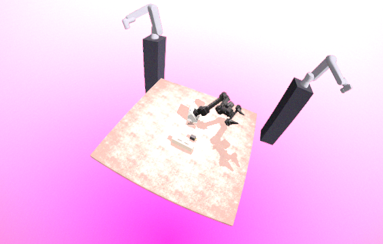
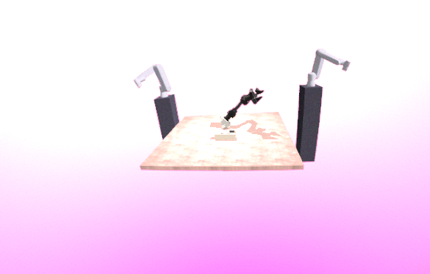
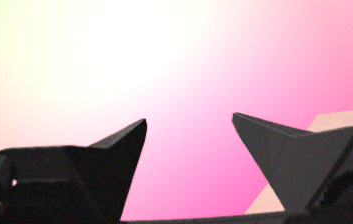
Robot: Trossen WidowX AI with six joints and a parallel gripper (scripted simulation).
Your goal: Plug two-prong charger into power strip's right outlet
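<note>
The grey charger is 37 cm below my gripper tip, 32 cm to the right of it and 4 cm ahead of it.
</note>
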